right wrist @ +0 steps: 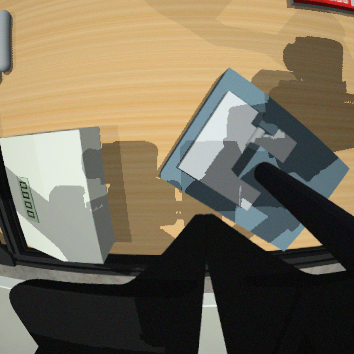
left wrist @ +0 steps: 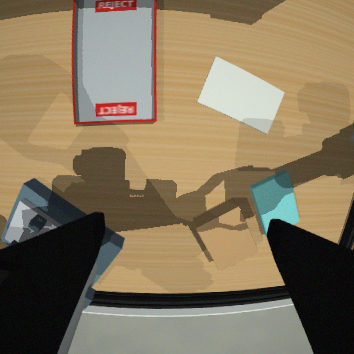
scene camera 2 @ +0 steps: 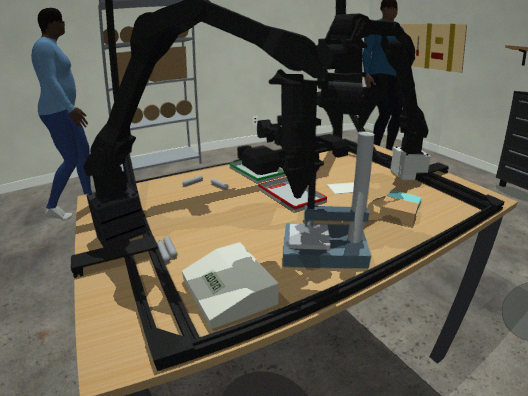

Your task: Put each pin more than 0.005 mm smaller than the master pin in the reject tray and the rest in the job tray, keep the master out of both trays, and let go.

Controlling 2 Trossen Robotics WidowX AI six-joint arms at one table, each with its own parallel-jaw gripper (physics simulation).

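Frame: origin at the left arm's base, x ahead, y left, z up, level; metres.
Seen in the pictures: left gripper, fingertip midpoint: [left wrist: 187, 225] [scene camera 2: 348, 130]; right gripper, fingertip midpoint: [right wrist: 203, 222] [scene camera 2: 297, 197]; left arm's base, link origin: [scene camera 2: 411, 151]; right arm's base, link origin: [scene camera 2: 111, 194].
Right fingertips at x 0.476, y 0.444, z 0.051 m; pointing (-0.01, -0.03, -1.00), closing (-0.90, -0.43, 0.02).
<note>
Offsets run from my right fingertips to a thing's top centre. "spot": to the spot under its first point.
Two grey pins @[dz -0.119, dx +0.256, dy -0.424 m] [scene camera 2: 192, 181] @[dz -0.119, dx +0.170, dy -0.389 m] [scene camera 2: 219, 184] lie apart near the far edge. Two more pins @[dz -0.119, dx +0.270, dy -0.034 m] [scene camera 2: 163, 251] @[dz -0.119, dx +0.258, dy -0.051 m] [scene camera 2: 170, 247] lie side by side by the right arm's base; one pin @[spot: dz -0.124, dx +0.250, dy -0.050 m] [right wrist: 5, 41] shows in the right wrist view. The master cannot be told. The red-rimmed reject tray [scene camera 2: 312, 202] [left wrist: 117, 60] shows no pin. The green-rimmed job tray @[dz -0.121, dx +0.052, dy -0.506 m] [scene camera 2: 245, 172] is partly hidden behind the right arm. The blue gauge stand [scene camera 2: 325, 257] [right wrist: 320, 192] shows no pin. My right gripper [scene camera 2: 299, 196] [right wrist: 203, 222] is shut, empty, above the stand. My left gripper [scene camera 2: 350, 131] [left wrist: 187, 225] is open, empty, high up.
A pale readout box @[spot: dz -0.086, dx +0.090, dy +0.119 m] [scene camera 2: 250, 280] [right wrist: 55, 165] showing 0000 stands left of the gauge. The stand's tall grey post @[spot: dz +0.019, dx -0.122, dy +0.000 m] [scene camera 2: 362, 185] rises close to the right gripper. A white card @[dz -0.135, dx -0.215, dy -0.343 m] [scene camera 2: 341, 188] [left wrist: 241, 95], a brown box @[dz -0.102, dx -0.296, dy -0.152 m] [scene camera 2: 397, 212] [left wrist: 227, 245] and a teal block @[dz -0.120, dx -0.350, dy -0.230 m] [scene camera 2: 406, 197] [left wrist: 275, 200] lie rightward.
</note>
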